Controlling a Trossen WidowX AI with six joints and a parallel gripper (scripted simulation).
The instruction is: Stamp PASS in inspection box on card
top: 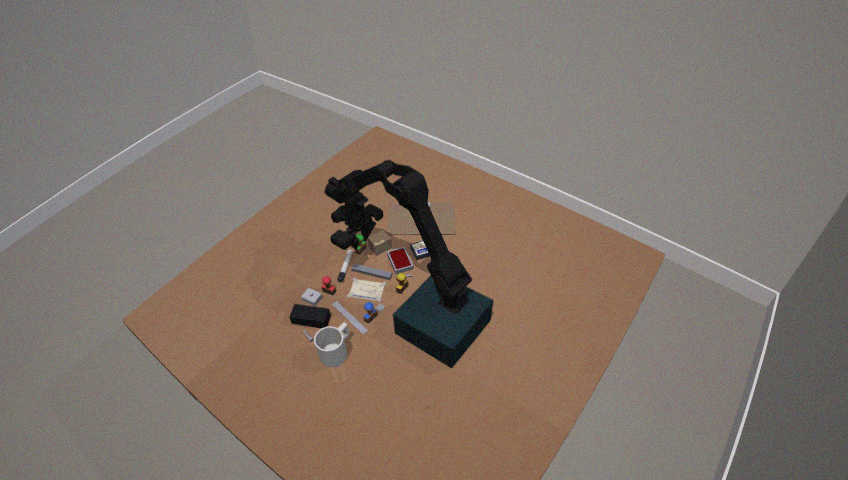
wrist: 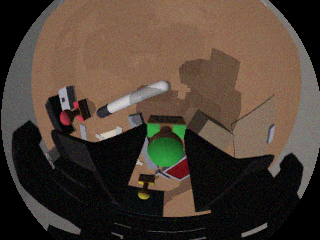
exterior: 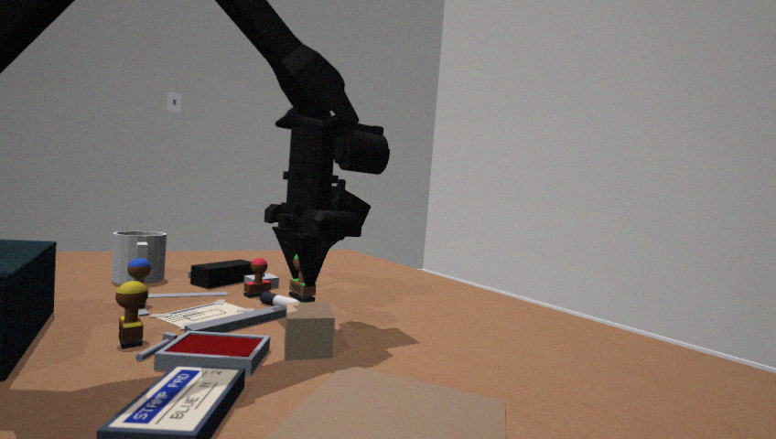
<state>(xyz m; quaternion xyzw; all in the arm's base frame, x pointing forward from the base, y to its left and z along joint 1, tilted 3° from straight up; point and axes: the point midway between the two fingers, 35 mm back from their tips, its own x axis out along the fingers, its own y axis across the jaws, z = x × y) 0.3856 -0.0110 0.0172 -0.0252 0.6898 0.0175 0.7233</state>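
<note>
My gripper tip is now 11 cm past the red ink pad, 7 cm to the left of it and 5 cm above it. The rest, counted from my gripper tip: tan block: 2 cm behind, 7 cm to the right, 4 cm below; then green-knobbed stamp: right at my gripper tip; then grey bar: 7 cm behind, 3 cm to the left, 5 cm below.
</note>
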